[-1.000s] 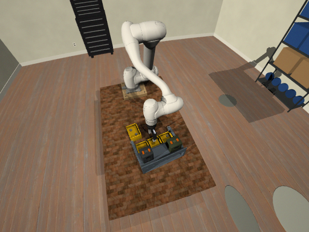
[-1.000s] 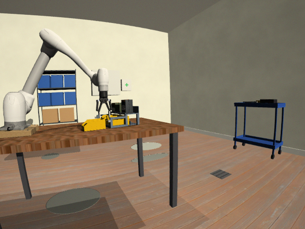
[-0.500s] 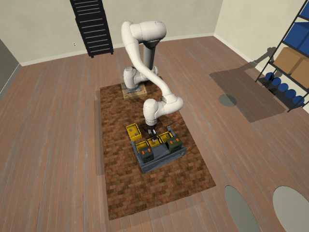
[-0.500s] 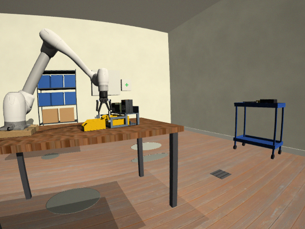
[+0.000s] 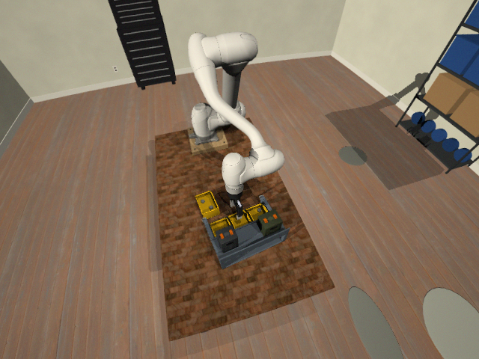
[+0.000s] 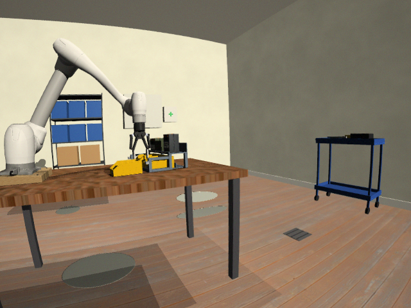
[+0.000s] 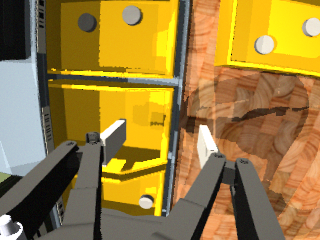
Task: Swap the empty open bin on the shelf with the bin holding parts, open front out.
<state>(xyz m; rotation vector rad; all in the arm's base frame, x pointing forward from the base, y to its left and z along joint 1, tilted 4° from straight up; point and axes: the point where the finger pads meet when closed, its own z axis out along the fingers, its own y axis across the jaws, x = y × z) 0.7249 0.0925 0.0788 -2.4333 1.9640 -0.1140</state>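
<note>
Right now the shelf lip is 8 cm below my hand and 2 cm behind it. The rest, counted from my hand: dark box (19 cm ahead, 8 cm to the right, 8 cm above); then board (18 cm ahead, 4 cm to the left, 1 cm above); then green box (15 cm to the left, 15 cm ahead, 6 cm above).
</note>
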